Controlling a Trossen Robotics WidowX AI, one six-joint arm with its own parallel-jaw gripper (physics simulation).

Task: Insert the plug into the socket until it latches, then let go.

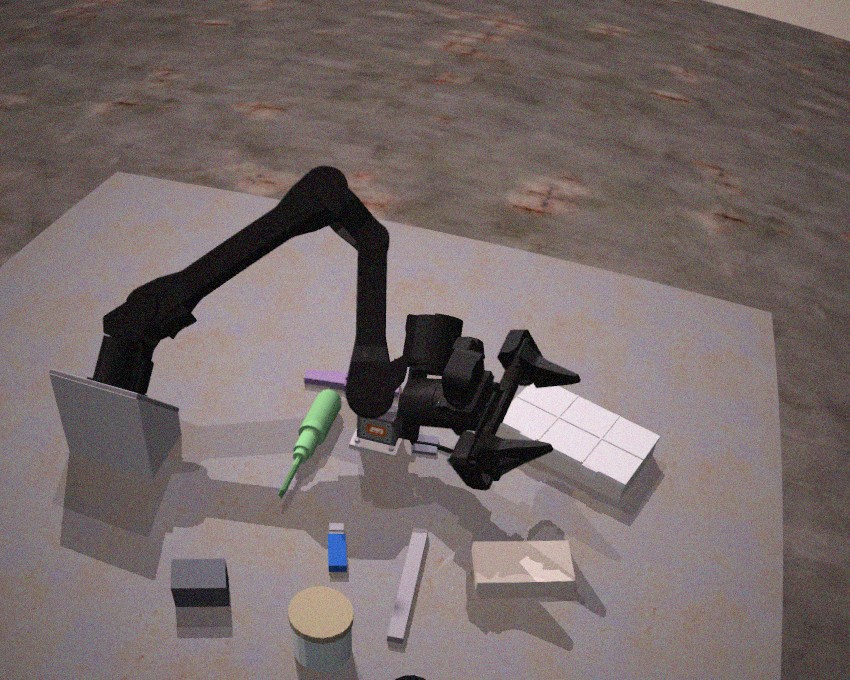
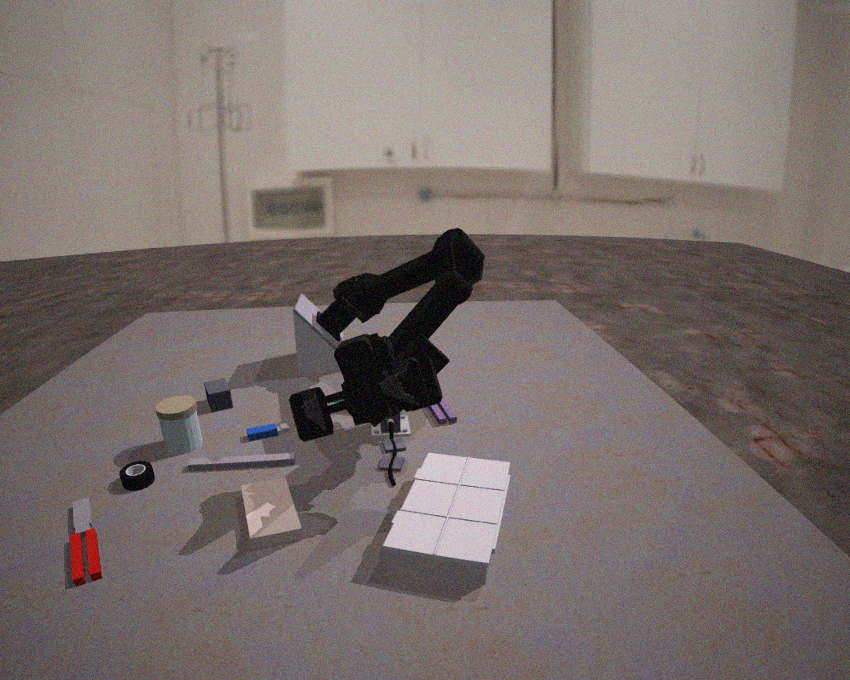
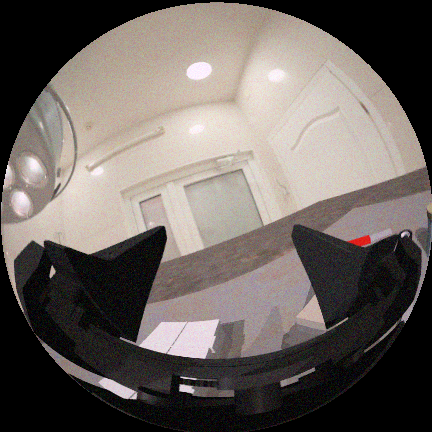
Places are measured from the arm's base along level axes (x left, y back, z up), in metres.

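Pixels of known places: gripper, fingertip midpoint: point(image 1: 566, 412) point(image 2: 340, 401) point(image 3: 231, 231); arm's base at its link origin: point(image 1: 116, 389) point(image 2: 327, 326).
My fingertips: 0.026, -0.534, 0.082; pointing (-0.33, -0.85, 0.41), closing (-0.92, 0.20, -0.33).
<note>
For each thing: its middle in the pictures, then the offset to it from my fingertips, as dx, dy, dz. "spot": a spot on its surface instead.
- small dark housing at the middle of its body: point(image 1: 382, 424) point(image 2: 389, 416) +0.071, +0.212, -0.134
- white base plate at a spot on its surface: point(image 1: 365, 446) spot: +0.045, +0.227, -0.152
- black cable at a spot on its surface: point(image 1: 443, 447) spot: +0.069, +0.133, -0.150
- blue block with a pale tip, body centre: point(image 1: 336, 546) point(image 2: 268, 431) -0.123, +0.217, -0.150
- white tiled block at the middle of its body: point(image 2: 453, 511) point(image 1: 577, 437) point(image 3: 166, 367) +0.120, -0.032, -0.139
- beige block at the middle of its body: point(image 1: 523, 565) point(image 2: 270, 510) point(image 3: 338, 310) -0.099, +0.011, -0.148
- green screwdriver at the middle of its body: point(image 1: 306, 444) +0.014, +0.293, -0.139
- purple piece at the middle of its body: point(image 1: 352, 382) point(image 2: 436, 403) +0.158, +0.274, -0.150
- grey bar at the middle of its body: point(image 1: 408, 583) point(image 2: 241, 462) -0.153, +0.129, -0.151
- lidded jar at the middle of its body: point(image 1: 321, 630) point(image 2: 179, 424) -0.260, +0.197, -0.121
- dark block at the middle of its body: point(image 1: 200, 583) point(image 2: 218, 394) -0.230, +0.342, -0.139
- tape roll at the middle of its body: point(image 2: 137, 475) point(image 3: 404, 238) -0.303, +0.095, -0.146
- red-handled tool at the middle of its body: point(image 2: 83, 536) point(image 3: 368, 238) -0.332, -0.031, -0.151
A small dark housing point(image 1: 376, 428) with an orange-marked face, seemingly the socket, sits on a white base plate point(image 1: 365, 446) point(image 2: 404, 430), partly hidden by the arm. A black cable point(image 1: 443, 447) point(image 2: 393, 476) with flat grey pieces point(image 1: 425, 448) point(image 2: 391, 463) runs from beside it. A blue block with a pale tip point(image 1: 337, 551) point(image 2: 262, 431) lies apart on the table. Which part is the plug is unclear. My gripper point(image 1: 564, 412) point(image 3: 231, 231) is open and empty, held above the table beyond the housing, its fingers pointing away from the arm's base.
A white tiled block point(image 1: 595, 432) point(image 2: 453, 503) and a beige block point(image 1: 523, 565) point(image 2: 270, 506) lie near the gripper. A green screwdriver point(image 1: 319, 418), purple piece point(image 1: 324, 379), grey bar point(image 1: 409, 584), lidded jar point(image 1: 321, 627), dark block point(image 1: 200, 581), tape roll point(image 2: 136, 475) and red-handled tool point(image 2: 85, 553) surround them.
</note>
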